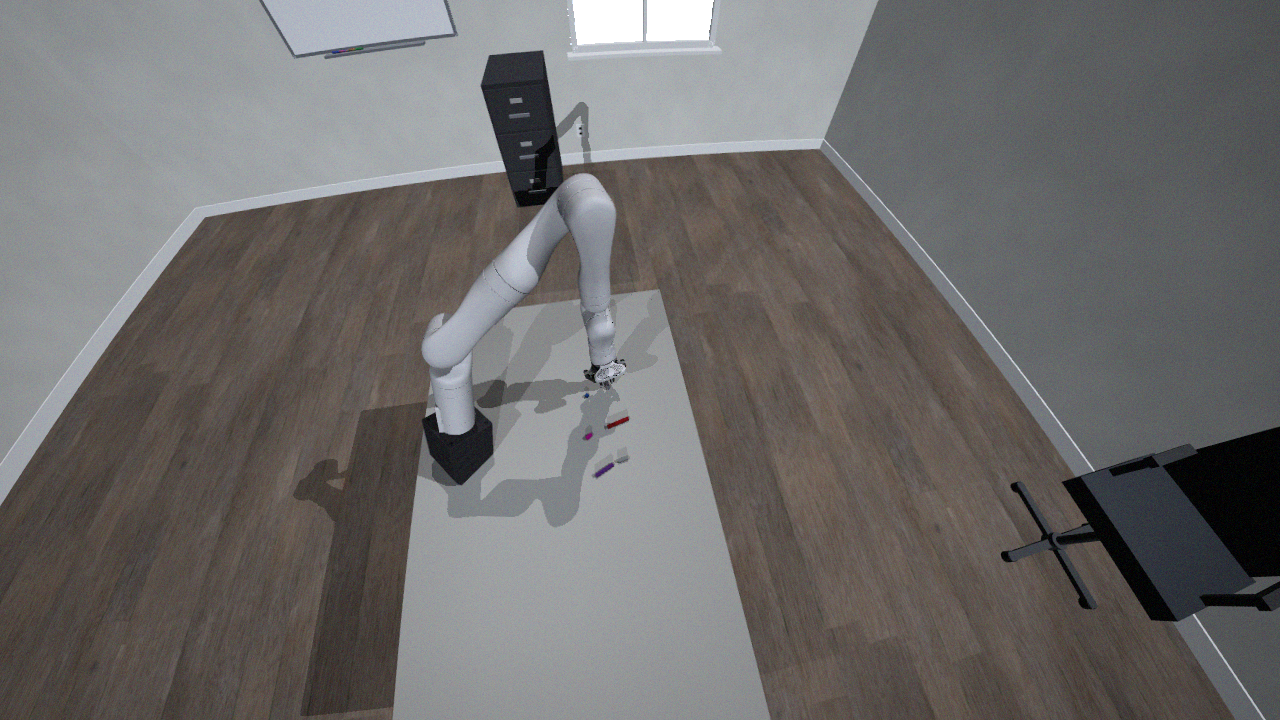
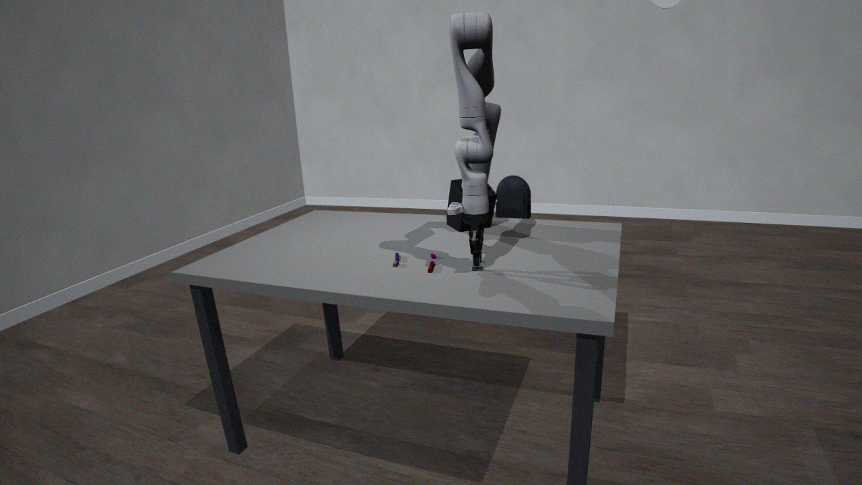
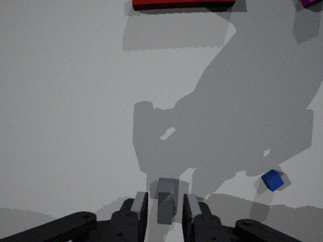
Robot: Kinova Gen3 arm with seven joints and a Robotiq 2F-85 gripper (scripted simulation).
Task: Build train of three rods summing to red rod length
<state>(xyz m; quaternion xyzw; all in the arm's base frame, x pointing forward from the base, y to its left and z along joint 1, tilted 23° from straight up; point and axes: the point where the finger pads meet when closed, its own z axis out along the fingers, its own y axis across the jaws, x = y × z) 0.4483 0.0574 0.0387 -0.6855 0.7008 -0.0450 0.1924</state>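
Now: hand 70 mm past the blue rod, 20 mm to the left of it and 30 mm above it. Also, from my hand: grey rod (20 mm behind, 260 mm to the right, 30 mm below); red rod (140 mm to the right, 30 mm below); magenta rod (100 mm behind, 160 mm to the right, 30 mm below).
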